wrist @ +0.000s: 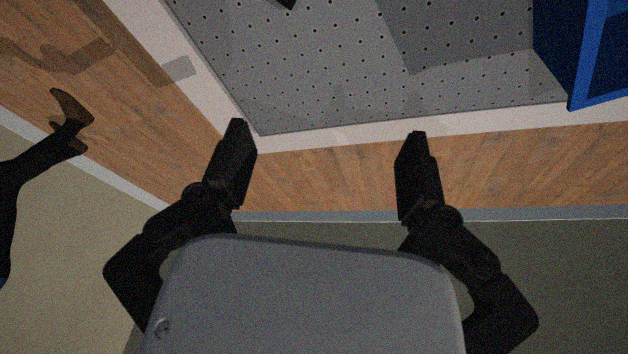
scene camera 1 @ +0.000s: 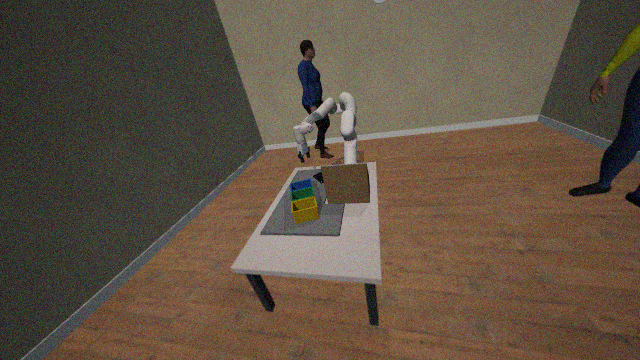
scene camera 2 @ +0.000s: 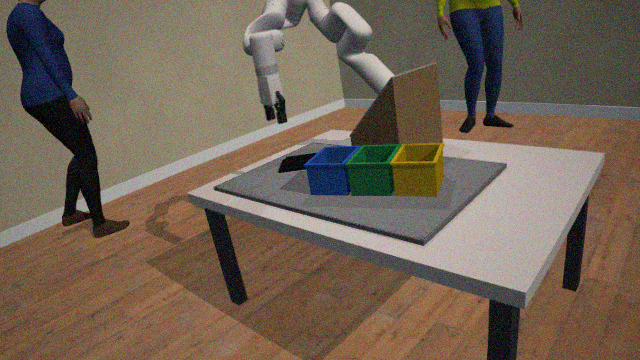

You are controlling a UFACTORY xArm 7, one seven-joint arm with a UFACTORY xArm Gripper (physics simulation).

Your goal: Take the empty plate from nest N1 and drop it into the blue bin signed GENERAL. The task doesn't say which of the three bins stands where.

Labels:
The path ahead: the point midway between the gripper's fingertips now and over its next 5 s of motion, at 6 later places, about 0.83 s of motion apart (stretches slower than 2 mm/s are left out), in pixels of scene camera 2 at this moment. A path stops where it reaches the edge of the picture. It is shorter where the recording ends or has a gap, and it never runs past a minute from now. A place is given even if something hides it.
The gripper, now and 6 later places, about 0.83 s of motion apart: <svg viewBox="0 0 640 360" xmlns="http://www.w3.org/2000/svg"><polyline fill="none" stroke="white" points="277,121 278,140 294,140 315,131 321,128 324,142 326,148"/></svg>

